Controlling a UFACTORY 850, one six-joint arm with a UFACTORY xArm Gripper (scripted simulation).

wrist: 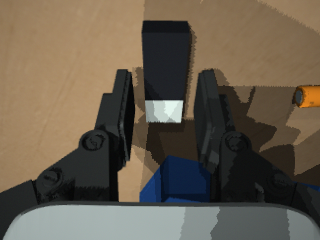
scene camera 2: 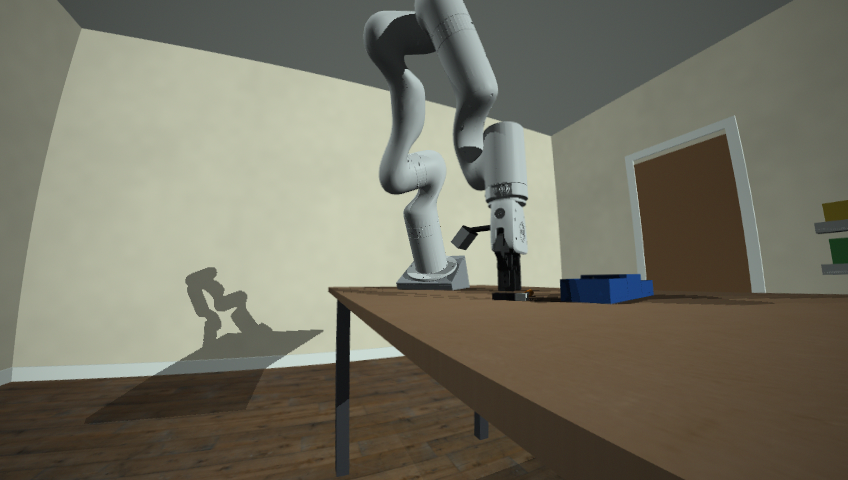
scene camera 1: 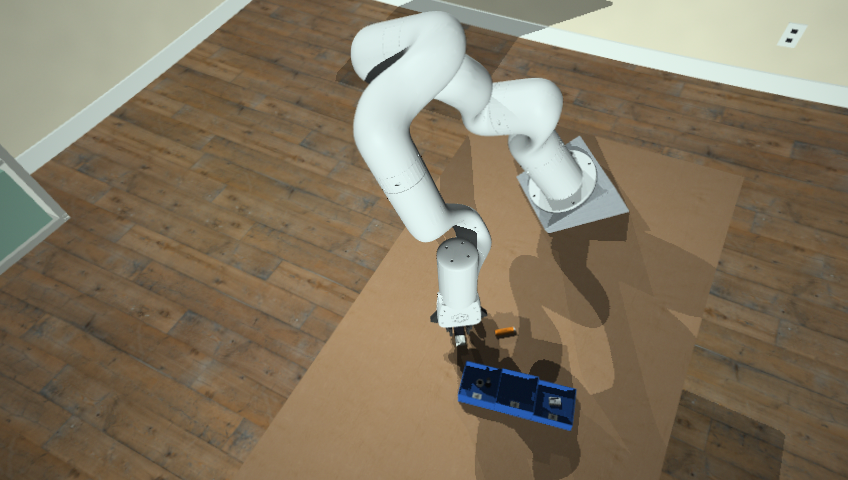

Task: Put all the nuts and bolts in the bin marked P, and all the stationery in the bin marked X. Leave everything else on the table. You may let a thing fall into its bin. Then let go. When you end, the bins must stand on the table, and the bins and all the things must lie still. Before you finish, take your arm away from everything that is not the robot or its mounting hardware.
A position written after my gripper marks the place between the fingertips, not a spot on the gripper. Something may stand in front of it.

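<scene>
There's a blue bin (scene camera 1: 516, 394), and you'd find the bin in the other scene view too, at (scene camera 2: 606, 289). A black-and-white block (wrist: 165, 44) is here as well. As for my gripper (scene camera 2: 510, 290), it also shows at (wrist: 164, 89) and at (scene camera 1: 459, 330).
</scene>
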